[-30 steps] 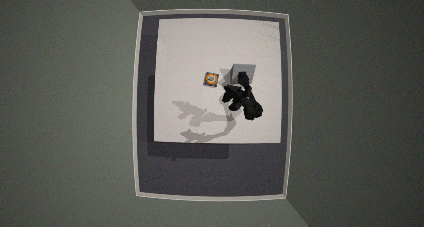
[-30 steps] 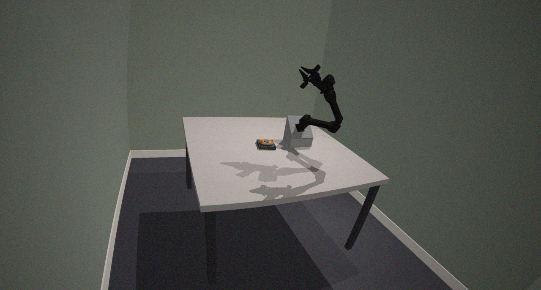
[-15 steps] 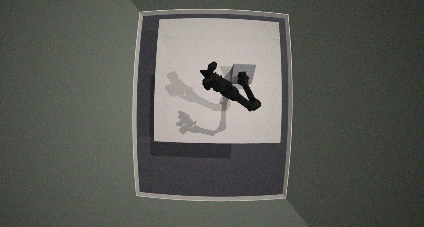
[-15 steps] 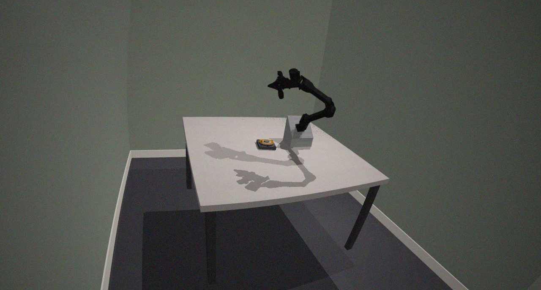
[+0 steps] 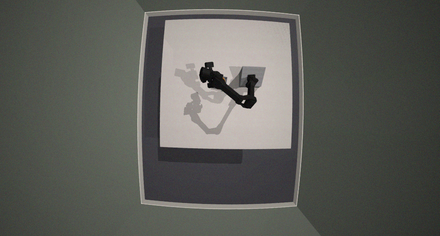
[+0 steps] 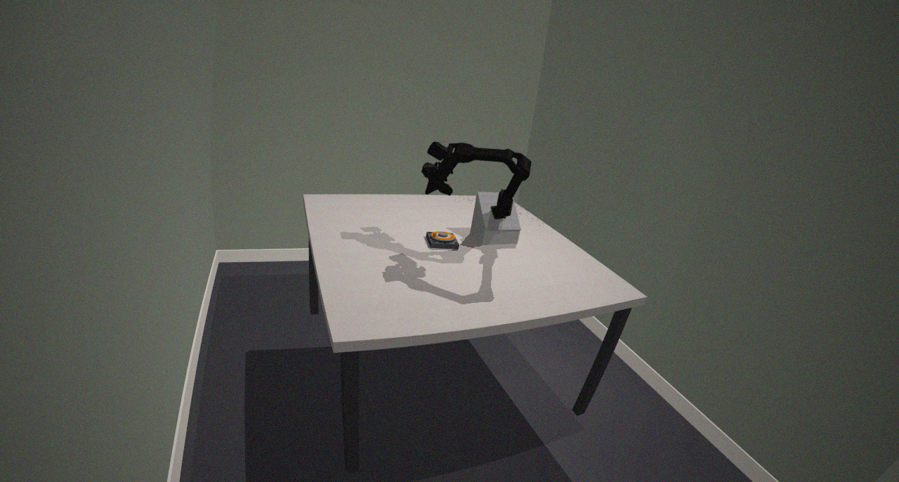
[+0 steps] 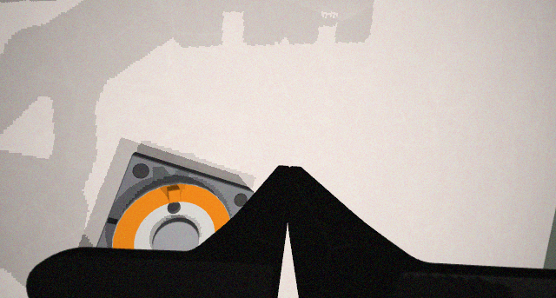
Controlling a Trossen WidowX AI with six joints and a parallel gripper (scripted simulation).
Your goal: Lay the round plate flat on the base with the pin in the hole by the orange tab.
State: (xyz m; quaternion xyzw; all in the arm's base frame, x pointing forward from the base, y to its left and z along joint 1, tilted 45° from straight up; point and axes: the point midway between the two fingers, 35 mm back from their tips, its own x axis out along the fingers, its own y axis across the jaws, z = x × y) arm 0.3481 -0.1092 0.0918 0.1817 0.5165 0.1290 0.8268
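Now: gripper tip 18 cm above the round plate, 8 cm past it and 3 cm to the right of it.
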